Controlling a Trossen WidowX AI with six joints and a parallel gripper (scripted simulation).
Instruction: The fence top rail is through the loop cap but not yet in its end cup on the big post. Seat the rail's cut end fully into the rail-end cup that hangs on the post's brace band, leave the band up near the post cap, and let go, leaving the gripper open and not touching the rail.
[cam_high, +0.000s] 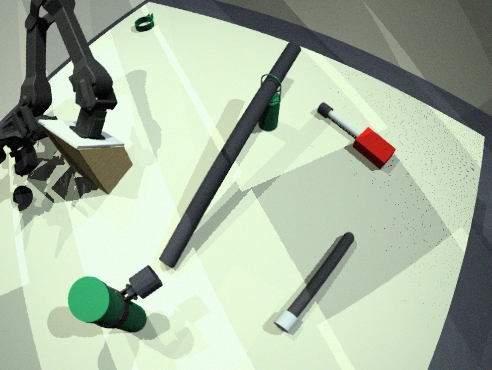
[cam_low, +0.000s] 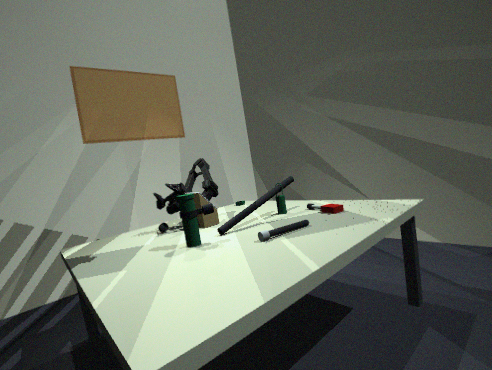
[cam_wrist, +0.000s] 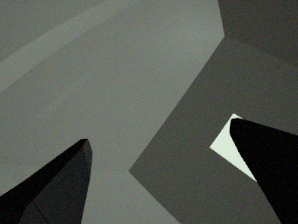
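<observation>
Right now my gripper tip is 410 mm short of the rail-end cup, 110 mm above it and 60 mm to the right of it.
</observation>
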